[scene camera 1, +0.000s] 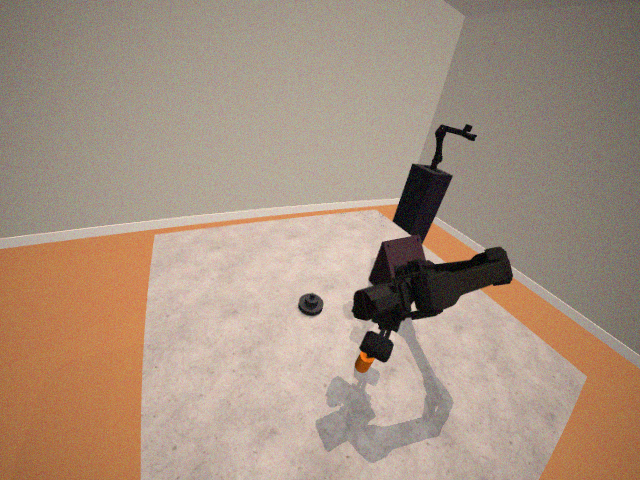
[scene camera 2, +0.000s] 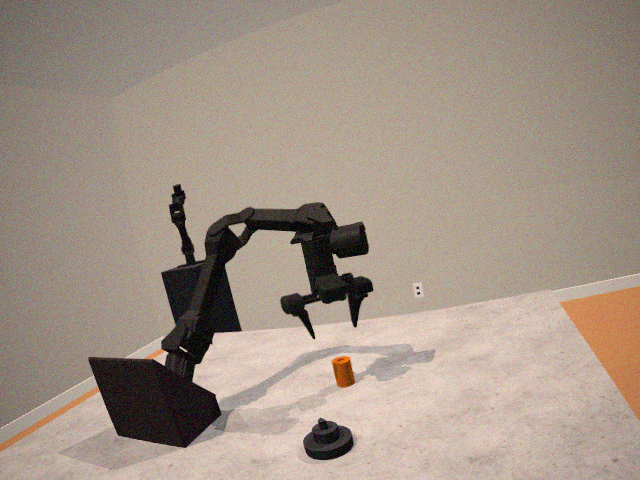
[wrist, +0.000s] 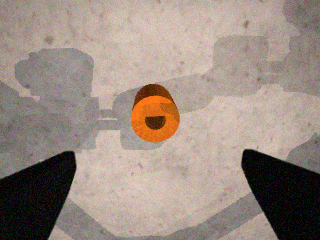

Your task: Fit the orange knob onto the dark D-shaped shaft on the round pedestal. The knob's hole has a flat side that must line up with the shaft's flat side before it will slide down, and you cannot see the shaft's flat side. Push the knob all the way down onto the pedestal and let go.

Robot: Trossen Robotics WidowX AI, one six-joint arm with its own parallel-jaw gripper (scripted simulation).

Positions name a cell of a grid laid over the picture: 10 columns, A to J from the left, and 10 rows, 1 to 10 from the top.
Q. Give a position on an orange knob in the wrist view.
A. At E5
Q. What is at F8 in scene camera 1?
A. My gripper.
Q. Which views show my gripper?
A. Scene camera 1, scene camera 2 and the wrist view: all of them.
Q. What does my gripper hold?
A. Nothing.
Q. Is my gripper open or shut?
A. Open.
